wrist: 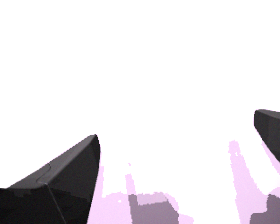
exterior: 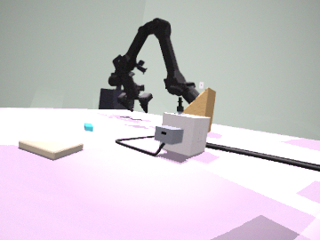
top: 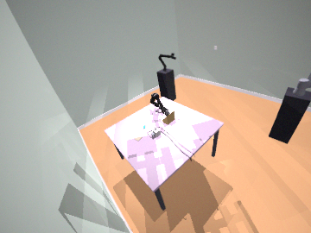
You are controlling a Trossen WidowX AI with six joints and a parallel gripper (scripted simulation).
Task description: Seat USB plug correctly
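My gripper tip is now 47 cm short of the dark USB plug, 36 cm to the right of it and 7 cm below it. Also, from my gripper tip: flat tan slab 69 cm ahead, 22 cm to the left, 2 cm below; small cyan block 49 cm ahead, 12 cm to the left, 2 cm below.
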